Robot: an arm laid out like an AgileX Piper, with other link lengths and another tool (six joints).
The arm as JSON. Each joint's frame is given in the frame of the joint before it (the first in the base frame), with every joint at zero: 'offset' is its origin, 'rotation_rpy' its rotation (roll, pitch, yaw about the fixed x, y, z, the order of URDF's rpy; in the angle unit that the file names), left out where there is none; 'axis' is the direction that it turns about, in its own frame. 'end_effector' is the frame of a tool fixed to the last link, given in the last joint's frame.
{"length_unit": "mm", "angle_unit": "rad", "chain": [
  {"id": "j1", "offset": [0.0, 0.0, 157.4], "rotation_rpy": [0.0, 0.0, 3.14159], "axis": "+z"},
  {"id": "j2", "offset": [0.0, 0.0, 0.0], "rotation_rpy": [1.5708, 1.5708, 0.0], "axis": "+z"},
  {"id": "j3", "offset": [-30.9, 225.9, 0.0], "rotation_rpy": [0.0, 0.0, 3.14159], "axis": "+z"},
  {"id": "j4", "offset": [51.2, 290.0, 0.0], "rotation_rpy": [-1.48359, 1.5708, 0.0], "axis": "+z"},
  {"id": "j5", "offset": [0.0, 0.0, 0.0], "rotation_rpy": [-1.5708, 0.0, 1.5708], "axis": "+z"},
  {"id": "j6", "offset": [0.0, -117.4, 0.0], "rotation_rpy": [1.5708, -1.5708, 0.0], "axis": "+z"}
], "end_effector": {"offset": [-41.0, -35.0, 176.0], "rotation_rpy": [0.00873, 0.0, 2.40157]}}
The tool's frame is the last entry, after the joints.
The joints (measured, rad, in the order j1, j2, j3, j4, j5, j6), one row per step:
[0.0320 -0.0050 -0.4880 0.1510 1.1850 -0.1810]
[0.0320 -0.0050 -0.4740 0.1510 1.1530 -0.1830]
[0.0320 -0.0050 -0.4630 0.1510 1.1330 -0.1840]
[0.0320 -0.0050 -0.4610 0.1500 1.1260 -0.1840]
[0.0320 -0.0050 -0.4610 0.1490 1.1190 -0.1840]
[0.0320 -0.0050 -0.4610 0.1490 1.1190 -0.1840]
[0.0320 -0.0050 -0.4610 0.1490 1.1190 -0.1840]
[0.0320 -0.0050 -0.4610 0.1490 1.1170 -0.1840]
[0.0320 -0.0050 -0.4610 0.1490 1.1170 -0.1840]
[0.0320 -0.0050 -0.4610 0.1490 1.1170 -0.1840]
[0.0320 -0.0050 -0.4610 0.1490 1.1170 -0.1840]
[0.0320 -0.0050 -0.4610 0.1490 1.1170 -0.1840]
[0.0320 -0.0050 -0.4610 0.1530 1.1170 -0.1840]
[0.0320 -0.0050 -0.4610 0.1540 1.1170 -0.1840]
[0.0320 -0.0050 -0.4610 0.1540 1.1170 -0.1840]
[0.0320 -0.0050 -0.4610 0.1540 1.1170 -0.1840]
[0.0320 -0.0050 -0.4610 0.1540 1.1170 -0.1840]
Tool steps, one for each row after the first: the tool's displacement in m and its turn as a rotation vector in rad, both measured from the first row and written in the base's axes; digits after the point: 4 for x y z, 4 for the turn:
[0.0059 -0.0003 0.0009 0.0015 -0.0179 -0.0029]
[0.0096 -0.0005 0.0003 0.0026 -0.0268 -0.0049]
[0.0108 -0.0009 0.0010 0.0024 -0.0317 -0.0064]
[0.0121 -0.0012 0.0026 0.0024 -0.0386 -0.0078]
[0.0121 -0.0012 0.0026 0.0024 -0.0386 -0.0078]
[0.0121 -0.0012 0.0026 0.0024 -0.0386 -0.0078]
[0.0125 -0.0012 0.0031 0.0026 -0.0406 -0.0080]
[0.0125 -0.0012 0.0031 0.0026 -0.0406 -0.0080]
[0.0125 -0.0012 0.0031 0.0026 -0.0406 -0.0080]
[0.0125 -0.0012 0.0031 0.0026 -0.0406 -0.0080]
[0.0125 -0.0012 0.0031 0.0026 -0.0406 -0.0080]
[0.0124 -0.0001 0.0031 0.0060 -0.0405 -0.0060]
[0.0124 0.0002 0.0031 0.0069 -0.0404 -0.0055]
[0.0124 0.0002 0.0031 0.0069 -0.0404 -0.0055]
[0.0124 0.0002 0.0031 0.0069 -0.0404 -0.0055]
[0.0124 0.0002 0.0031 0.0069 -0.0404 -0.0055]

